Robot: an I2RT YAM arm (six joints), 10 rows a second.
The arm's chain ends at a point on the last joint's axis. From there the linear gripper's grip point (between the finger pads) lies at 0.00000 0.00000 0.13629 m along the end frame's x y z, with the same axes.
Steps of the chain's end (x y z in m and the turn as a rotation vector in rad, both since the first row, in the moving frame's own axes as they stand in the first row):
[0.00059, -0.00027, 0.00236, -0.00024, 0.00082, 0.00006]
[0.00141, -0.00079, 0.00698, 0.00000, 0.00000, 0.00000]
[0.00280, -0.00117, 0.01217, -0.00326, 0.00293, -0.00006]
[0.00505, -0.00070, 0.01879, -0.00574, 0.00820, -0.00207]
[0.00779, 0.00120, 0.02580, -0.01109, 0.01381, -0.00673]
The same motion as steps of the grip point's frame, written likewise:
[0.00070, -0.00024, 0.00236, -0.00024, 0.00082, 0.00006]
[0.00141, -0.00079, 0.00698, 0.00000, 0.00000, 0.00000]
[0.00320, -0.00073, 0.01217, -0.00326, 0.00293, -0.00006]
[0.00617, 0.00008, 0.01878, -0.00574, 0.00820, -0.00207]
[0.00968, 0.00271, 0.02578, -0.01109, 0.01381, -0.00673]

